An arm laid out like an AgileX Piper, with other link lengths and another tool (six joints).
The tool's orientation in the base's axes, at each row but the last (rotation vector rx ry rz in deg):
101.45 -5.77 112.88
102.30 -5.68 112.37
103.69 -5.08 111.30
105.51 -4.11 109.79
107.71 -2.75 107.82
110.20 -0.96 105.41
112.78 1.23 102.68
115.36 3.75 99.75
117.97 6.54 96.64
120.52 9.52 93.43
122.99 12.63 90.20
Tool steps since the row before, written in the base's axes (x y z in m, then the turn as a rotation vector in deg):
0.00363 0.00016 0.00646 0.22 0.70 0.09
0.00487 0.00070 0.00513 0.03 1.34 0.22
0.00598 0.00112 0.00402 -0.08 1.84 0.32
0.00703 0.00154 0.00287 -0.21 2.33 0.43
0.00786 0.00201 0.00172 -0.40 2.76 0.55
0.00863 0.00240 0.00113 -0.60 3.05 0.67
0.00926 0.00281 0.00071 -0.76 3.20 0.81
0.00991 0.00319 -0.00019 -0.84 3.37 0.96
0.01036 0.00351 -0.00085 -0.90 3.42 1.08
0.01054 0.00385 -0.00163 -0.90 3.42 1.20
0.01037 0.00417 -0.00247 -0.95 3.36 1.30
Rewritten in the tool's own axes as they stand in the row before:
0.00605 0.00010 0.00429 0.29 -0.68 -0.04
0.00495 -0.00118 0.00496 0.61 -1.13 -0.43
0.00411 -0.00219 0.00561 0.85 -1.51 -0.70
0.00333 -0.00314 0.00625 1.10 -1.86 -0.99
0.00268 -0.00402 0.00674 1.34 -2.14 -1.31
0.00266 -0.00459 0.00730 1.52 -2.29 -1.60
0.00291 -0.00502 0.00778 1.68 -2.33 -1.80
0.00280 -0.00554 0.00836 1.86 -2.40 -1.94
0.00296 -0.00582 0.00882 1.97 -2.38 -2.03
0.00301 -0.00607 0.00909 2.08 -2.33 -2.05
0.00294 -0.00626 0.00912 2.12 -2.22 -2.11

